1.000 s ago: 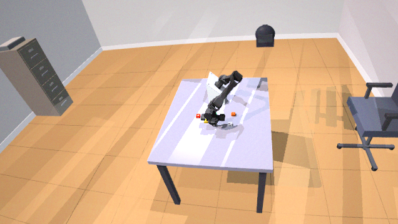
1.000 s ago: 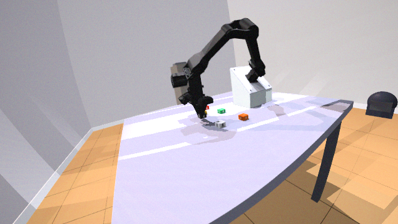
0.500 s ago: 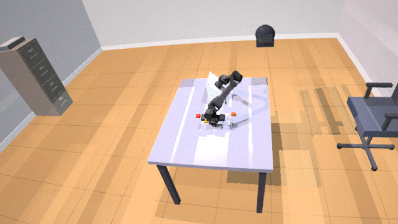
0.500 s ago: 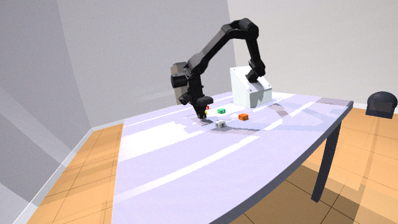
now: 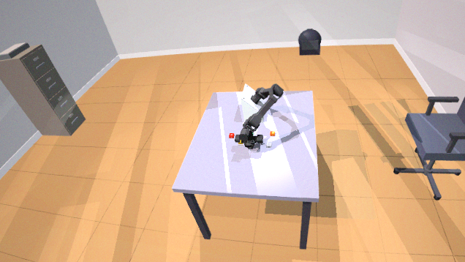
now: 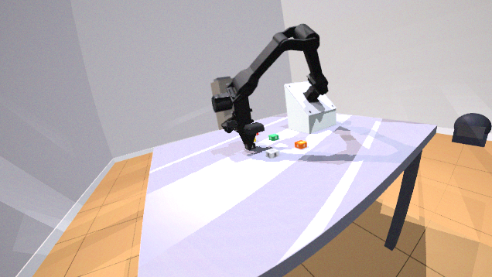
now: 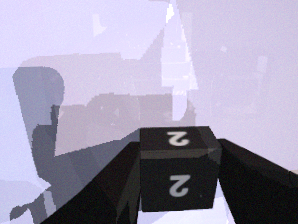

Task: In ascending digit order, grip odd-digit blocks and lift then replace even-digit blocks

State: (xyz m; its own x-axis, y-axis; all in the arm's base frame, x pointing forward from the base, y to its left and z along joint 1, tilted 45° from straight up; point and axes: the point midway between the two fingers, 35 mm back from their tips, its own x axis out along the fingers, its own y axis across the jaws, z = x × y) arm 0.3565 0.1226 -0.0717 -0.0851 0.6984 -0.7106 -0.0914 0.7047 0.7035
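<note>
Right now my gripper tip is 10 mm past the black block. Round my gripper tip: white block: 130 mm to the left, 40 mm behind; then green block: 130 mm behind, 30 mm to the right; then yellow block: 80 mm to the right, 50 mm behind.
</note>
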